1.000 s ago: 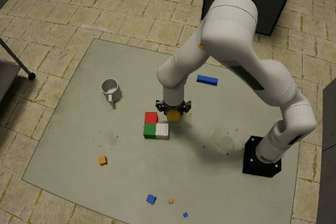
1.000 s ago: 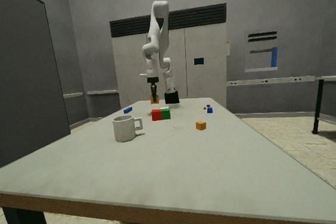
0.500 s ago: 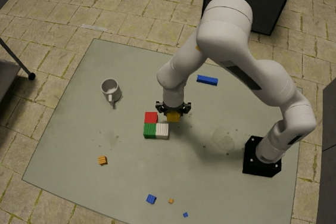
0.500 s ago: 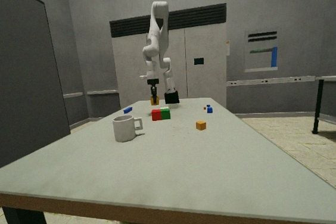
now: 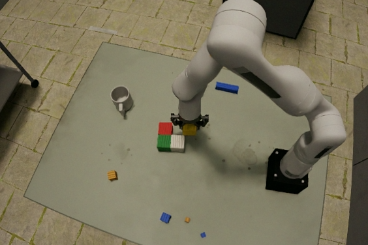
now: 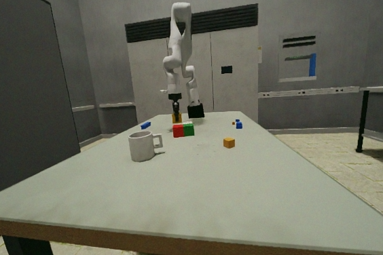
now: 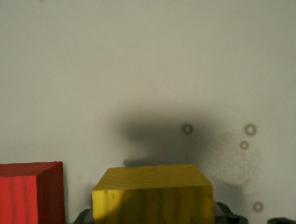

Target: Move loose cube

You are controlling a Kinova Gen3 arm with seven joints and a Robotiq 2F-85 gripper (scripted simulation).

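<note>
The white cube is 7 cm to the left of my hand, 5 cm below it and 2 cm ahead of it. From my hand the other things lie so: green cube (9 cm to the left, 7 cm ahead, 5 cm below); then yellow cube (right at my hand); then red cube (9 cm ahead, 5 cm below, 4 cm to the left).
</note>
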